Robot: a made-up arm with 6 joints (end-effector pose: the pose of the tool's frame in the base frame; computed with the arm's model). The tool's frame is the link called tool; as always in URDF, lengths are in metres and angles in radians.
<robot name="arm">
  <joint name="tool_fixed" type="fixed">
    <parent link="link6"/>
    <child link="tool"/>
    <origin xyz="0 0 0" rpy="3.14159 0 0"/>
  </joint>
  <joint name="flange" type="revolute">
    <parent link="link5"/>
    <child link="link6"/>
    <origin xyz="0.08 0 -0.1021" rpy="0 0 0"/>
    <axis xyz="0 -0.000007 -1"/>
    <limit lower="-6.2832" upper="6.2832" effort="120" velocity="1.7"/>
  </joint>
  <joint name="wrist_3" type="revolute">
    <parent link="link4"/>
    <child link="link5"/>
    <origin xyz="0 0 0" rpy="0 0 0"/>
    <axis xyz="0 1 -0.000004"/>
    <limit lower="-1.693" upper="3.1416" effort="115" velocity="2.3"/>
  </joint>
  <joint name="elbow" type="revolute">
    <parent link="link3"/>
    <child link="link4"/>
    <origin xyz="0.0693 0 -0.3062" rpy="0 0 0"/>
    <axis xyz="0 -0.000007 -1"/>
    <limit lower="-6.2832" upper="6.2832" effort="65" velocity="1.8"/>
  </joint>
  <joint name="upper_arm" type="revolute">
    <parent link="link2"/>
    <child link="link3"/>
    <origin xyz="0.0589 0 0.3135" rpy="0 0 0"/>
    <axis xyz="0 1 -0.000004"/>
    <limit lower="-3.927" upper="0.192" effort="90" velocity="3"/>
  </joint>
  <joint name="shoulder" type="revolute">
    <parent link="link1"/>
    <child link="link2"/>
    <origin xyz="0 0 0" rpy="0 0 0"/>
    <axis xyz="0 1 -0.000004"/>
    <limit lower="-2.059" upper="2.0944" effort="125" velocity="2.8"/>
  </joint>
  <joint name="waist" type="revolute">
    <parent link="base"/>
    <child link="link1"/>
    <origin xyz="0 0 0.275" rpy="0 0 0"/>
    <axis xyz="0 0 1"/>
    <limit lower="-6.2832" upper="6.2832" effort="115" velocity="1.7"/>
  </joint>
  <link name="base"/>
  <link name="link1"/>
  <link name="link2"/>
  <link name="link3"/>
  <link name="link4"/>
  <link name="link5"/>
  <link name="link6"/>
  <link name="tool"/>
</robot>
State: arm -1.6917 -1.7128 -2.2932 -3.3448 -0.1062 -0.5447
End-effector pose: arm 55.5 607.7 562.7 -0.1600 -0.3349 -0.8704 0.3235
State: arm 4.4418 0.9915 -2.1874 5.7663 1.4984 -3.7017
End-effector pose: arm -220.9 -618.9 240.1 -0.5258 -0.8001 -0.0457 0.2850
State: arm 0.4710 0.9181 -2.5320 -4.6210 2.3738 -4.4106
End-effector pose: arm 449.3 372.4 512.0 -0.6740 0.1719 0.7178 0.0313
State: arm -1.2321 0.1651 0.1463 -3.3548 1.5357 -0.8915
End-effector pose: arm 69.1 -133.1 152.6 0.0747 0.8129 -0.4576 0.3525
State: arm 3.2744 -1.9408 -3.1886 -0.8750 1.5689 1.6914
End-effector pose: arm 649.0 165.7 56.4 -0.1626 0.4253 0.7541 0.4733
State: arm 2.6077 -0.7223 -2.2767 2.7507 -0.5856 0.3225
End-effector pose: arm 83.9 4.9 886.4 -0.3001 0.1839 0.8916 0.2851
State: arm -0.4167 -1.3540 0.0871 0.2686 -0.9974 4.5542
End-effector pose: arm 27.6 -49.7 496.8 0.4144 0.1516 0.4443 0.7796
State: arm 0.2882 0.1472 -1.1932 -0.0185 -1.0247 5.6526
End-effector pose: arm 435.8 131.7 602.2 0.4532 0.2345 0.8474 0.1466
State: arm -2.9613 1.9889 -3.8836 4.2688 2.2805 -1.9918
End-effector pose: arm -520.3 24.1 307.9 -0.2693 0.6139 0.3729 0.6415
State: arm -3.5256 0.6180 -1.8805 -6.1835 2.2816 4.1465
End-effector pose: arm -466.2 174.5 348.5 -0.6763 0.5503 -0.4788 0.1023
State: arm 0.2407 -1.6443 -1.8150 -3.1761 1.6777 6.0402
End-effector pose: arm -587.9 -140.4 610.8 0.1907 -0.8183 -0.0140 0.5421
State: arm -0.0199 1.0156 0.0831 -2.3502 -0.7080 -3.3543
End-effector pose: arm -5.3 90.6 257.2 -0.6049 0.3214 0.7285 0.0098
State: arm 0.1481 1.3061 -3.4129 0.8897 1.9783 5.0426
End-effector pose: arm 593.4 187.1 465.1 -0.5671 -0.7267 -0.2486 0.2974
